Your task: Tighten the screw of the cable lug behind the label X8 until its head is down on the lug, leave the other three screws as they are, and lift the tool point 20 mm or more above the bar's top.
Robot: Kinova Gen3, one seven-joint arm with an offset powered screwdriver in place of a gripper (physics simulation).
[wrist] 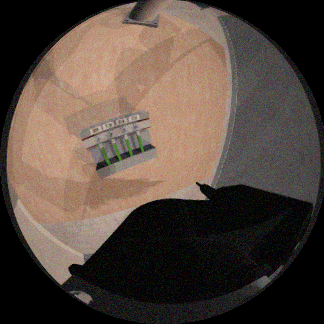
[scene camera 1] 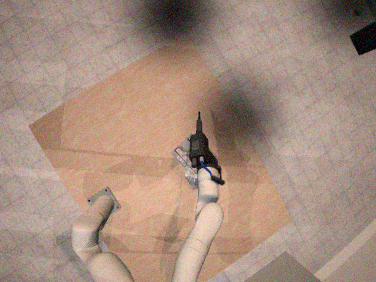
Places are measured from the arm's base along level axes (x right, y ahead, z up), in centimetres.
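Where they show: hand, its tool point: (wrist: 196, 182) (scene camera 1: 199, 111); arm's base, origin of its link: (scene camera 1: 104, 204).
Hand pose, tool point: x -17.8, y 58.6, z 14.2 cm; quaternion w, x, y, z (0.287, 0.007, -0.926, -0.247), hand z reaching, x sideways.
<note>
Each offset is from my tool point to the top centre of the thing. "*": to the spot under its first point. Level surfaces: height alone.
My screwdriver {dx +1.7, dy -1.4, dz +4.9 cm} (scene camera 1: 199, 118) (wrist: 199, 185) is a black tool with a thin tip. In the scene view it lies over the right side of the terminal block, its tip beyond the block's upper edge. In the wrist view the tip shows to the lower right of the block, apart from it. The tool has no fingers, so open or shut cannot be told. The grey terminal block {dx +18.2, dy -9.4, dz -10.3 cm} (scene camera 1: 178, 151) (wrist: 126, 164) has a row of four white labels and several green cables {* dx +19.6, dy -8.4, dz -10.4 cm} (wrist: 116, 150). The label text is too blurred to read, so X8 cannot be told. The screw heads are too small to judge.
The block stands on a wooden table top {dz -15.3 cm} (scene camera 1: 125, 100) (wrist: 185, 100). The arm's grey base plate (scene camera 1: 111, 195) (wrist: 150, 23) is at the lower left in the scene view. A black object (scene camera 1: 364, 41) is at the upper right. Dark blurs cover parts of the scene view.
</note>
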